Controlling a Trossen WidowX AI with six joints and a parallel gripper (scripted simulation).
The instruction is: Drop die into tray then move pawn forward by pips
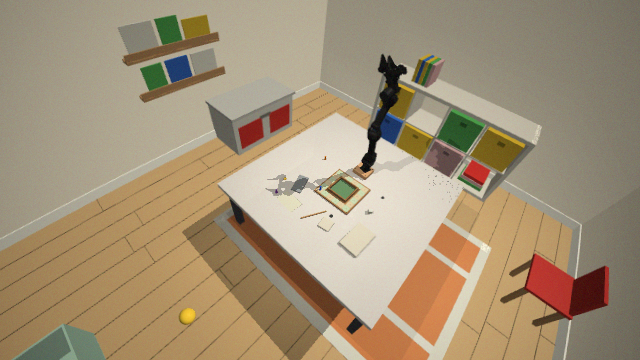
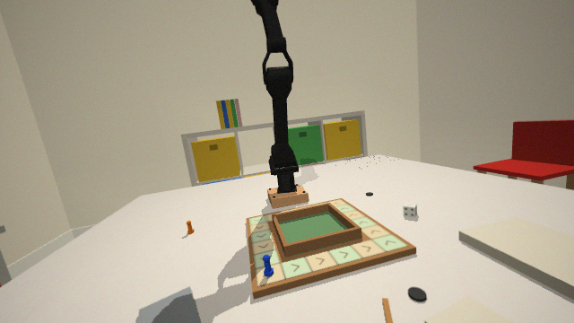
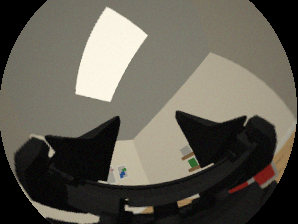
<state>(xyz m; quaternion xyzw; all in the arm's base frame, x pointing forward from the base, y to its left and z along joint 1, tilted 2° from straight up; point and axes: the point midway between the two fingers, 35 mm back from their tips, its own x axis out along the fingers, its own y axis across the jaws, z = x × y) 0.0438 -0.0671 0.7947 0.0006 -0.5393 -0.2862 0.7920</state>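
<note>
Right now my gripper tip is 19 cm short of the white die, 36 cm to the right of it and 84 cm above it. The rest, counted from my gripper tip: dice tray (22 cm ahead, 12 cm to the left, 85 cm below); then blue pawn (36 cm ahead, 3 cm to the left, 83 cm below); then orange pawn (13 cm ahead, 20 cm to the right, 84 cm below).
</note>
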